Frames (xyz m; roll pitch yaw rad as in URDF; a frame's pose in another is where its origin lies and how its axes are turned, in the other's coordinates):
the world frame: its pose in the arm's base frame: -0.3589 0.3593 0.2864 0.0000 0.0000 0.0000
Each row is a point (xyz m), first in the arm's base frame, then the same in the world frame.
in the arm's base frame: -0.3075 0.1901 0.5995
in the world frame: 0.0514 -0.1692 0.3131
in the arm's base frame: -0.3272 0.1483 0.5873
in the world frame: 0.0317 -0.2110 0.3009
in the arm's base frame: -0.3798 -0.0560 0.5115
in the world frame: -0.0209 -0.4153 0.2251
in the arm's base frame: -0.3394 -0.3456 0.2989
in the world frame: 0.0195 -0.7049 0.0125
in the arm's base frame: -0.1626 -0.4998 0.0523
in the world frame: 0.1963 -0.8591 -0.2341
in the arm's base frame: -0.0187 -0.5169 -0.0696
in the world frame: 0.3402 -0.8762 -0.3560
